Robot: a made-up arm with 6 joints. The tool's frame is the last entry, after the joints.
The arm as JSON. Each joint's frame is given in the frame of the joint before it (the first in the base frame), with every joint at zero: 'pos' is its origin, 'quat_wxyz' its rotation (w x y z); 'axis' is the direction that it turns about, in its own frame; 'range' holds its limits. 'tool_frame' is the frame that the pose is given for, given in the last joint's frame.
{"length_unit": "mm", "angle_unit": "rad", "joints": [
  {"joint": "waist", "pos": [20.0, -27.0, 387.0], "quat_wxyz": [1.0, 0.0, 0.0, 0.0], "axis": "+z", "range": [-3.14, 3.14]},
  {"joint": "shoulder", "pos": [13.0, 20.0, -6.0], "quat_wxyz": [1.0, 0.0, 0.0, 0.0], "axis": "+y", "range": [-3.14, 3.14]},
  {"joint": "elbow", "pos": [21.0, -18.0, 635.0], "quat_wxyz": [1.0, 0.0, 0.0, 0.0], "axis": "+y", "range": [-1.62, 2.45]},
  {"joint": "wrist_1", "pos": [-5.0, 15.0, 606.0], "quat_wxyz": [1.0, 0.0, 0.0, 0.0], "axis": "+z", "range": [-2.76, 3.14]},
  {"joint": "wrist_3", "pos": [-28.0, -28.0, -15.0], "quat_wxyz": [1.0, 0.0, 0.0, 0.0], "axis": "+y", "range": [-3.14, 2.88]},
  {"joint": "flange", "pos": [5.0, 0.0, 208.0], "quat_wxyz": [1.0, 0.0, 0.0, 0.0], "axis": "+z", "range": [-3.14, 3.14]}
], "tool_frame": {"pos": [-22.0, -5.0, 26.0], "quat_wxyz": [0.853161, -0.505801, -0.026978, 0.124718]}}
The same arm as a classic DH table. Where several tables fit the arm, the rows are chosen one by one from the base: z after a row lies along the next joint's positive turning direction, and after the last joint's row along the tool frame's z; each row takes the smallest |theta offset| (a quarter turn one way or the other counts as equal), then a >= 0, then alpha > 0; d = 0 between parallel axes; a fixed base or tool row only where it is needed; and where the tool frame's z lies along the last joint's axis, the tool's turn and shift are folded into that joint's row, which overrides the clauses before.
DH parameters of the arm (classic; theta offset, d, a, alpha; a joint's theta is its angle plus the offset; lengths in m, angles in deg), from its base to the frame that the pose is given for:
base (fixed): -53.47 0 0.0336 0
waist: 53.47 0.381 0.013 -90
shoulder: -88.11 0 0.6353 0
elbow: 88.11 0.017 -0.005 90
wrist_1: 0 0.591 -0.028 -90
wrist_3: 0 -0.028 0.005 90
flange: 11.37 0.2343 -0.0226 -60.86
tool (fixed): 5.26 -0.0006 0 0
Joint limits (deg, base to tool): -179.91..179.91 -179.91..179.91 -92.82..140.37 -158.14..179.91 -179.91..165.01 -179.91..179.91

